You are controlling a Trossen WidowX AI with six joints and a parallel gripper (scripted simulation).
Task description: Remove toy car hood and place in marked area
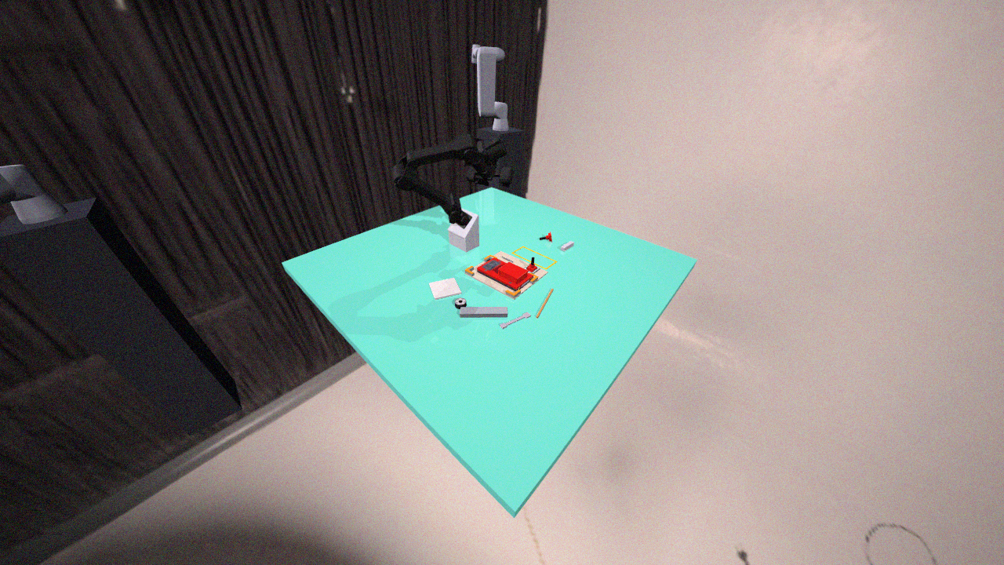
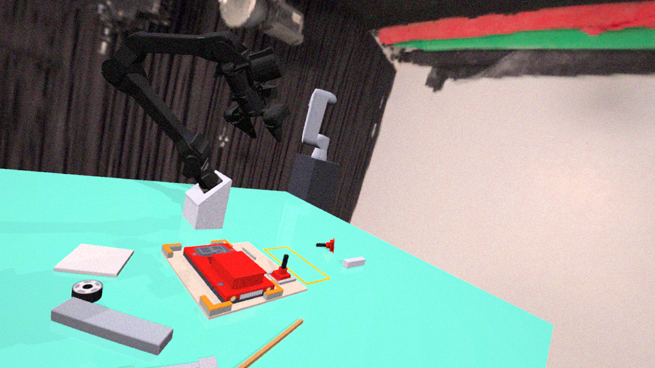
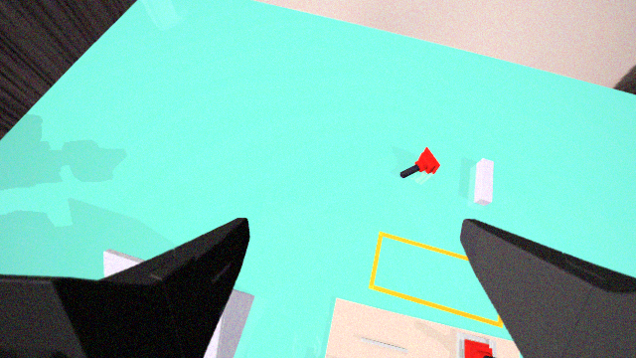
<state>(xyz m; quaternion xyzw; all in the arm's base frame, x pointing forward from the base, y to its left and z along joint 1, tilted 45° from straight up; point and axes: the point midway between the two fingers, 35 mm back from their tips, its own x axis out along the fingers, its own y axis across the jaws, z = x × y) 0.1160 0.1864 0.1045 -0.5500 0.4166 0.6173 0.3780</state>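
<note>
The hood lies 22 cm ahead of my gripper tip, 12 cm to the right of it and 25 cm below it. From my gripper tip the other things lie so: white tile (9 cm ahead, 35 cm to the right, 29 cm below); then grey engine block (22 cm ahead, 11 cm to the right, 27 cm below); then black ring (21 cm ahead, 36 cm to the right, 28 cm below).
</note>
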